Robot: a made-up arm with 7 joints.
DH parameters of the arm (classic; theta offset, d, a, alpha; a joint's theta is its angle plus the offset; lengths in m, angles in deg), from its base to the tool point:
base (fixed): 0 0 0 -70
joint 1: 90 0 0 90
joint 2: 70 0 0 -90
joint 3: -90 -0.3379 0.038 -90
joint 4: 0 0 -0.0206 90
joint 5: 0 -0.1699 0 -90
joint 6: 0 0 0 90
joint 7: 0 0 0 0
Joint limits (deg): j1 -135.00..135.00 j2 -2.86..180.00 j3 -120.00..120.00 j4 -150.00..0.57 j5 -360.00..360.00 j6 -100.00..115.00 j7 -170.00..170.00
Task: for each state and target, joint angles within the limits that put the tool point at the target. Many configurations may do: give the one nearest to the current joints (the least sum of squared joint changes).
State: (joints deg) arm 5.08 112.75 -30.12 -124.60 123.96 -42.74 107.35
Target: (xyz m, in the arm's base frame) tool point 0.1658 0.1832 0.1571
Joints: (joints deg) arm -4.25 135.69 -10.77 -133.89 123.96 -42.74 107.35
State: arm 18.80 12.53 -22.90 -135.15 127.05 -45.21 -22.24
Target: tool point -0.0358 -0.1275 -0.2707
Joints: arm 42.89 -0.53 -49.28 -131.03 127.05 -45.21 -22.24
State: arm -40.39 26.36 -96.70 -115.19 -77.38 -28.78 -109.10
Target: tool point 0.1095 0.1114 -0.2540
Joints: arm -31.26 58.98 -106.33 -132.09 -77.38 -28.78 -109.10
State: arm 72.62 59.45 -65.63 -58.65 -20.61 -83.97 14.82
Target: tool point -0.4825 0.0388 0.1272
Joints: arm 106.24 43.42 -74.97 -38.22 -20.61 -83.97 14.82
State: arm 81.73 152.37 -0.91 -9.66 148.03 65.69 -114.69
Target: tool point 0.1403 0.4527 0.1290
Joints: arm 52.76 132.96 -41.56 -47.45 148.03 65.69 -114.69
